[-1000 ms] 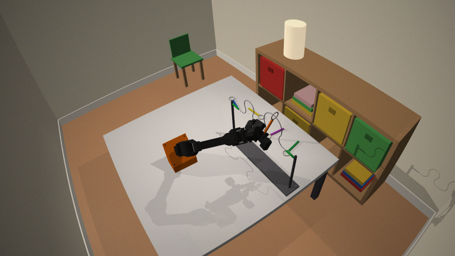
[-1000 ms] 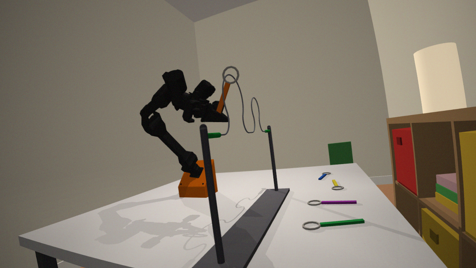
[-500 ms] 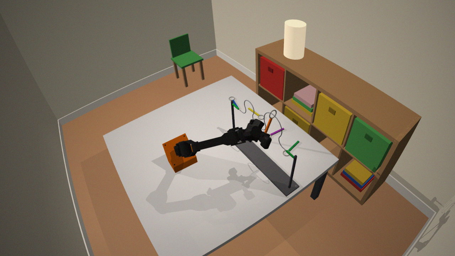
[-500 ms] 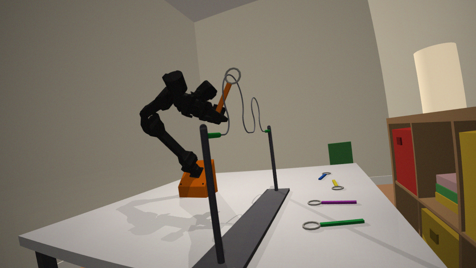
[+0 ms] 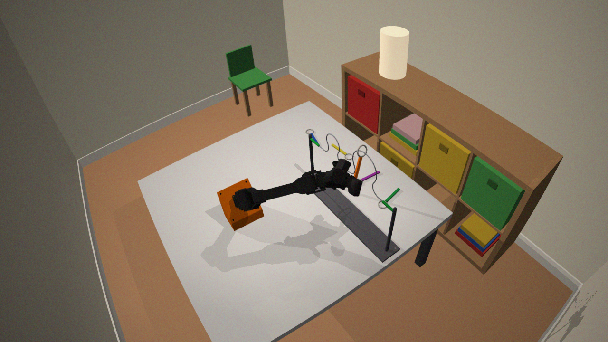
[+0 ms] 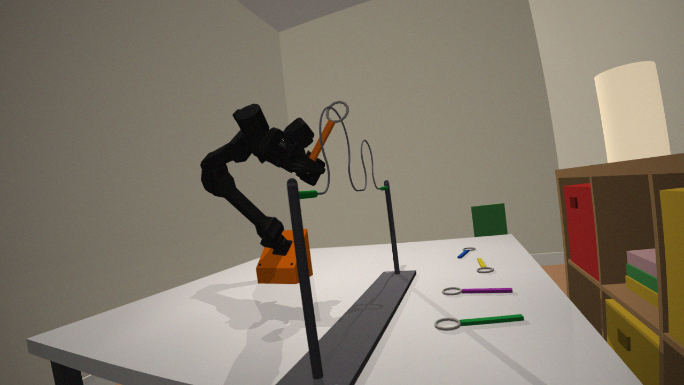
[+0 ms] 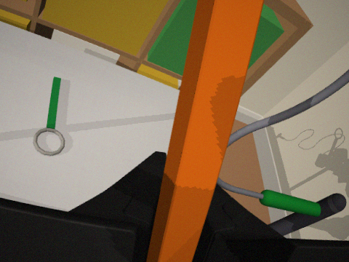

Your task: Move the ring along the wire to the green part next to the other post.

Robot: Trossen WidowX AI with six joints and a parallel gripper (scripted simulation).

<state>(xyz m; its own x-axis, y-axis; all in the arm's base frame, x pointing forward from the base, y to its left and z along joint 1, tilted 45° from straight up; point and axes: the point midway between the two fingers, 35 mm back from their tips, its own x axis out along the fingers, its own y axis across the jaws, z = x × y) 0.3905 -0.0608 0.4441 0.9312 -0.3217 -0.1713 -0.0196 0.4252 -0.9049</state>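
Right now my gripper tip is 9 cm below the ring with orange handle and 3 cm to the right of it. Round my gripper tip: purple-handled ring 33 cm below, 27 cm to the left, 21 cm ahead; green-handled ring 33 cm below, 23 cm ahead, 9 cm to the left.
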